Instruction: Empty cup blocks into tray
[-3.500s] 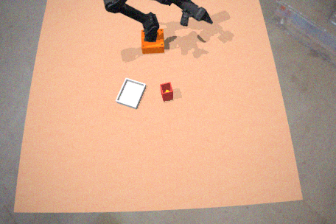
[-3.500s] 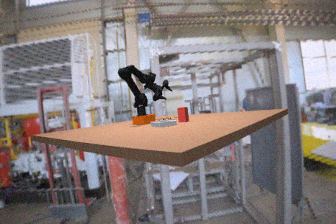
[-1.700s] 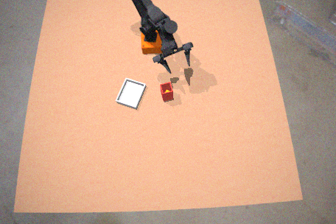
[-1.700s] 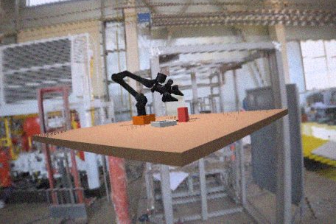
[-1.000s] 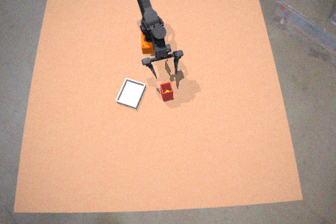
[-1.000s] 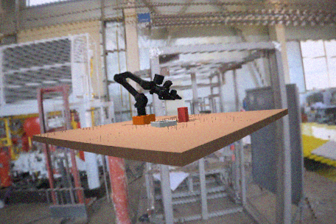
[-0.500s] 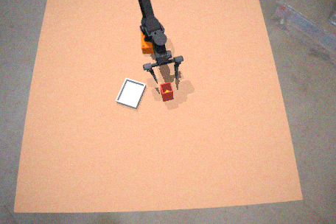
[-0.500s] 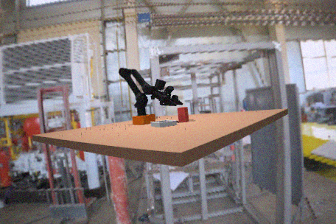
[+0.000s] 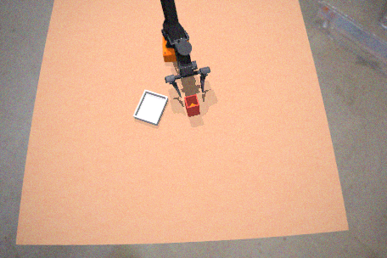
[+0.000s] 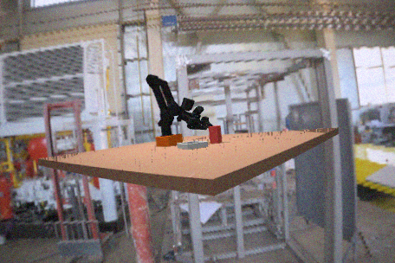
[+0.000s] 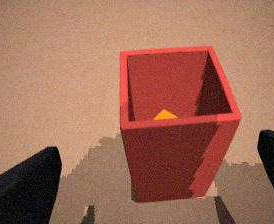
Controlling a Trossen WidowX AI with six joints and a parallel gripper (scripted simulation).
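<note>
My gripper tip is now 30 mm short of the yellow block, 10 mm to the right of it and 40 mm above it. From my gripper tip the other things lie so: red square cup 30 mm ahead, 60 mm below.
</note>
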